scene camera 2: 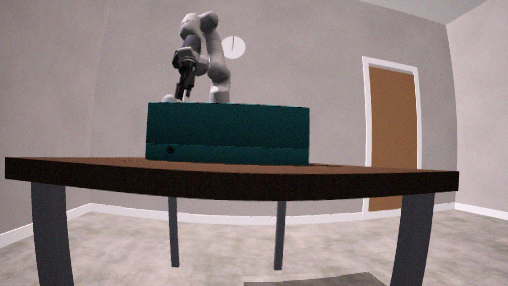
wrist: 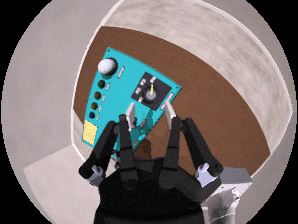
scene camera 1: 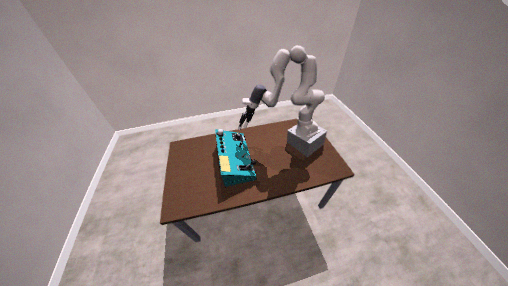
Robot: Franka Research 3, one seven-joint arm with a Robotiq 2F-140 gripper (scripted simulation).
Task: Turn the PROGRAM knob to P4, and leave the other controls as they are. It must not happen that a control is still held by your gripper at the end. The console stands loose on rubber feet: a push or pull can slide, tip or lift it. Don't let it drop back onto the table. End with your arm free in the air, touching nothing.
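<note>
A teal console is visible at [scene camera 1: 235, 169]; the wrist view shows the console [wrist: 122, 79] together with my gripper [wrist: 150, 107].
</note>
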